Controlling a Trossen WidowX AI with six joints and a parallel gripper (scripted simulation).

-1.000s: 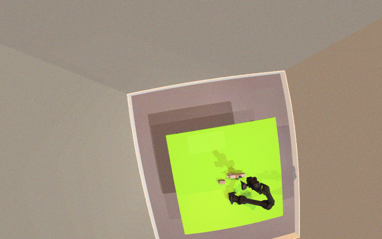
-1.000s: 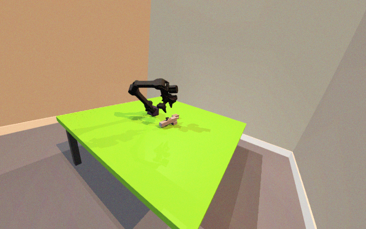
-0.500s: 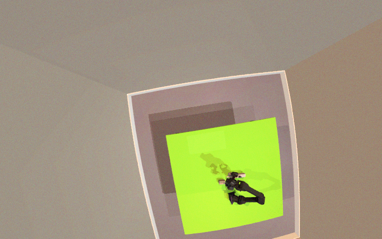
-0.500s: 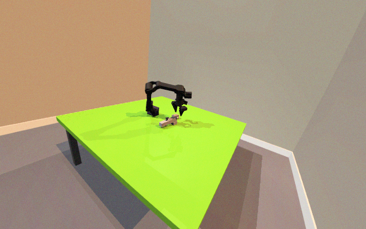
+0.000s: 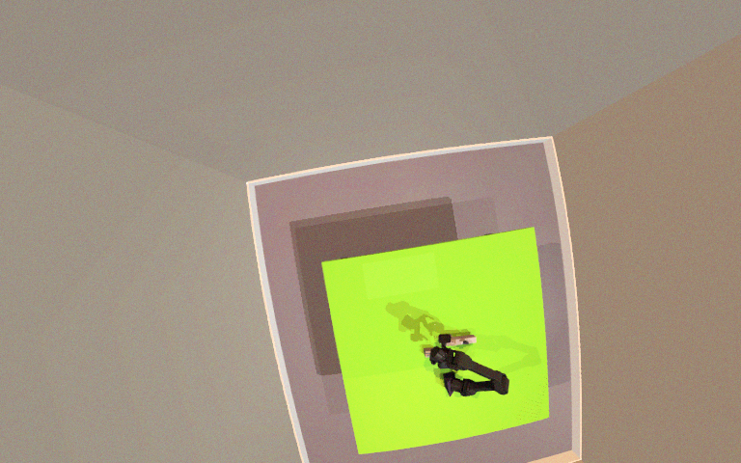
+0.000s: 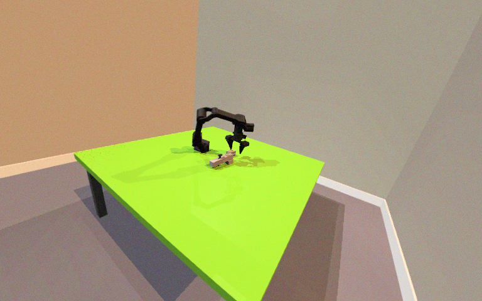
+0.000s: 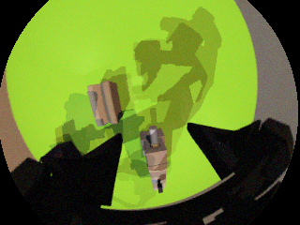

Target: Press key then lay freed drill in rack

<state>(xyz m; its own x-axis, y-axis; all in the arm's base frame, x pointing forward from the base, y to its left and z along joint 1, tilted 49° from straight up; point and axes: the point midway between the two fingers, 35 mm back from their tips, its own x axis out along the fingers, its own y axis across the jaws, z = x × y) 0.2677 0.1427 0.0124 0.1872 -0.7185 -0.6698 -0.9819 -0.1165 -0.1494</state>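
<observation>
My gripper tip is 70 mm to the left of the drill and 20 mm above it. Also, from my gripper tip: holder block (120 mm to the right, 40 mm below); slotted rack (80 mm behind, 40 mm to the left, 50 mm below); small dark key (150 mm to the right, 20 mm below).
</observation>
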